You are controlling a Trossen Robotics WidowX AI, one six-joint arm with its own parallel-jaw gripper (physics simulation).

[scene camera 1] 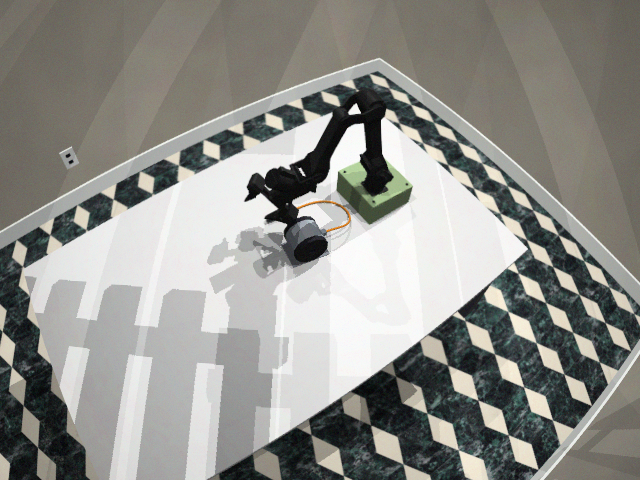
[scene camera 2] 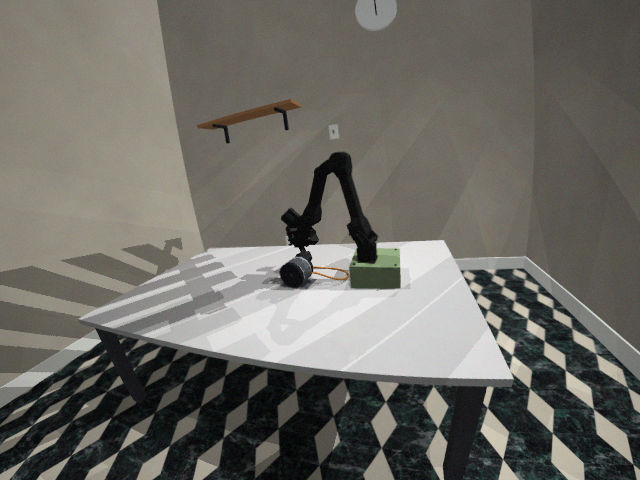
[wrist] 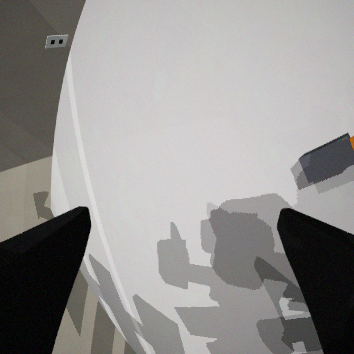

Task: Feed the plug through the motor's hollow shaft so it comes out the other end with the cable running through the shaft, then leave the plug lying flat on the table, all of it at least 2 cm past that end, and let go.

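Places are measured from the arm's base along level axes (x ahead, y left, z up), in centimetres.
Pixels of known places: gripper, fingertip midpoint: [scene camera 1: 254,209] [scene camera 2: 294,252] [wrist: 187,219]; arm's base, link origin: [scene camera 1: 374,186] [scene camera 2: 367,259].
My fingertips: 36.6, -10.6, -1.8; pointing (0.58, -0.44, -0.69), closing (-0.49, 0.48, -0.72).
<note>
For each thing: its top centre in the pictures, then the offset to it from my fingertips, as dx, dy, dz. Level surfaces: height alone.
- motor, top centre: [scene camera 1: 306,228] [scene camera 2: 295,259] -9.2, +16.0, +3.2
- plug, top centre: [wrist: 327,160] -4.8, +1.1, -5.6
- white table, surface height: dz -7.0
The motor [scene camera 1: 303,233] [scene camera 2: 296,271] is a grey cylinder with a black end, lying on its side on the table. Its shaft opening cannot be made out. An orange cable [scene camera 1: 349,217] [scene camera 2: 347,275] [wrist: 352,144] loops from the motor's side, behind it toward the arm. The plug [wrist: 327,160], a dark grey block on the cable's end, lies on the table at the right of the wrist view, outside the fingers; the arm seems to hide it in the scene views. My gripper [scene camera 1: 258,209] [wrist: 187,219] is open and empty above the table, beside and behind the motor.
The green base block [scene camera 1: 373,195] [scene camera 2: 375,274] carries the arm and stands right of the cable loop. The white table [scene camera 1: 413,289] [scene camera 2: 413,335] bears shadows of the arm and of slats. A wall shelf [scene camera 2: 250,114] hangs behind, away from the table.
</note>
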